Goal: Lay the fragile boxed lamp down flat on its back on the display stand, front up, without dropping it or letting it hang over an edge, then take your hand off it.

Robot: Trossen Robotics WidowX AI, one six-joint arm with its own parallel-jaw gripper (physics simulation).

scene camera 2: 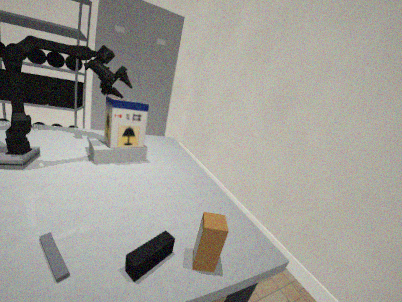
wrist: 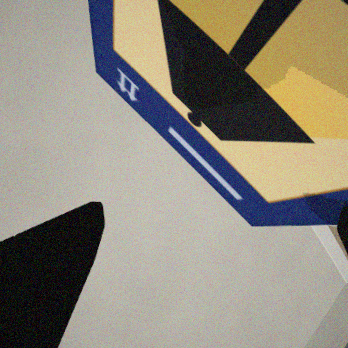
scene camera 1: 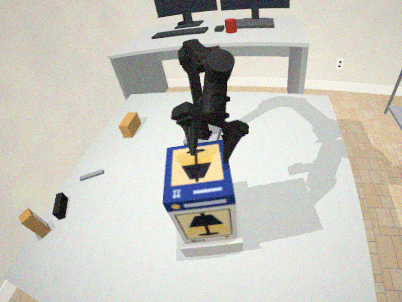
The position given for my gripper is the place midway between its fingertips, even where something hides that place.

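Note:
A black block (scene camera 2: 141,260) rests on the table, and in the wrist view that block is out of frame. My own gripper (scene camera 1: 210,158) is visible to me, and the wrist view shows the gripper (wrist: 222,216) too.

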